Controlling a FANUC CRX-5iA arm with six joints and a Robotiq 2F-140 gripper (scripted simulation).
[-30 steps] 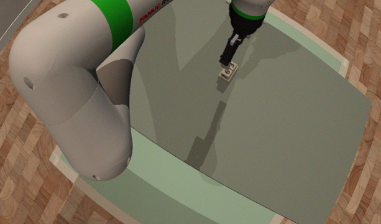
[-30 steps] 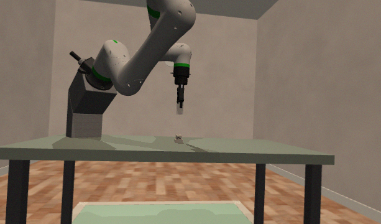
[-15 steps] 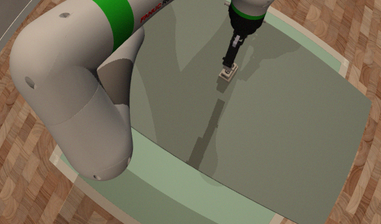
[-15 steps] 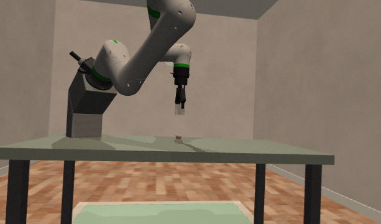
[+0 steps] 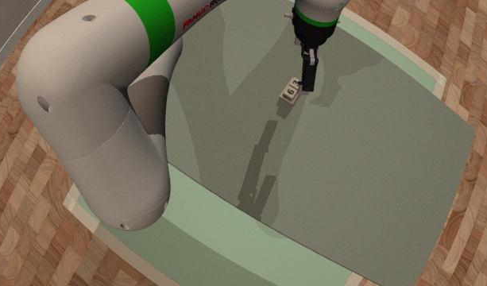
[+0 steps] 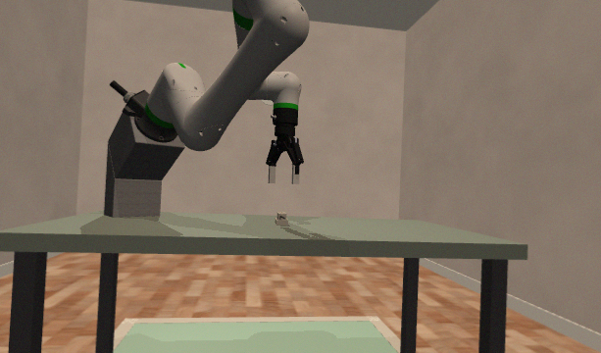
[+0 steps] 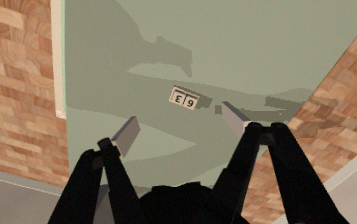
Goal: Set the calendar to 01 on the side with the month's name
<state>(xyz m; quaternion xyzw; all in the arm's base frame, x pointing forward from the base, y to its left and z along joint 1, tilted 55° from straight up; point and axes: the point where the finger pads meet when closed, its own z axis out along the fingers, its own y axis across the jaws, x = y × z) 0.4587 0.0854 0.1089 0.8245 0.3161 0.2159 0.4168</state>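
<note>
Now: hand 14 cm above the calendar tray and 2 cm to the left of it.
</note>
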